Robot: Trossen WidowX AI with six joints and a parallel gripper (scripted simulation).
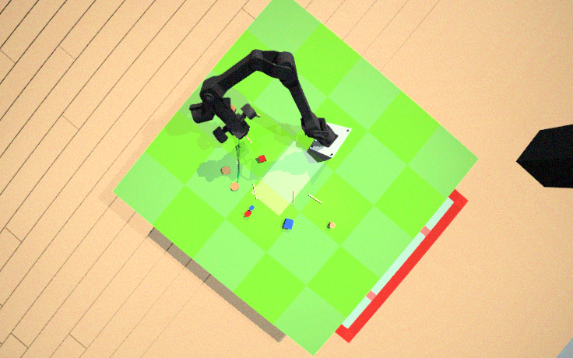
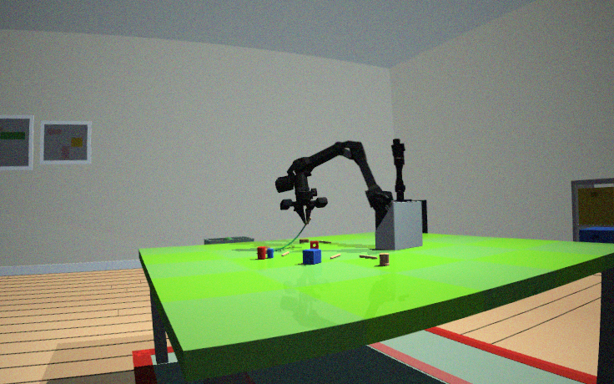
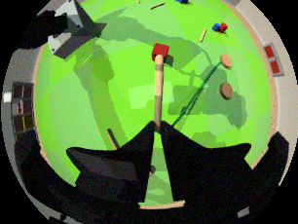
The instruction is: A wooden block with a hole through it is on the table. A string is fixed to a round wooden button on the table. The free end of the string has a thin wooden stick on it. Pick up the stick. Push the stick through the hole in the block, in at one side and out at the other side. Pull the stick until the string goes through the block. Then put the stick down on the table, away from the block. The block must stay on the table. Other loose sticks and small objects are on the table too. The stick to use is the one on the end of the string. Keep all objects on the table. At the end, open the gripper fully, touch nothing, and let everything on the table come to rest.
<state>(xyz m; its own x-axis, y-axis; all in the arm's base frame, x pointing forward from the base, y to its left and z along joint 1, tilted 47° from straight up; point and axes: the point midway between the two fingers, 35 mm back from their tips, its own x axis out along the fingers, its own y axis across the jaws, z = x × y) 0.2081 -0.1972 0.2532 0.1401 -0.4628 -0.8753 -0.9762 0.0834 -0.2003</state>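
Right now the red block is 40 mm ahead of my gripper tip, 130 mm to the left of it and 70 mm below it. Round my gripper tip: red cylinder 280 mm ahead, 240 mm to the left, 70 mm below; then thin wooden stick 10 mm to the left, 10 mm above; then round wooden button 220 mm ahead, 110 mm to the left, 80 mm below.
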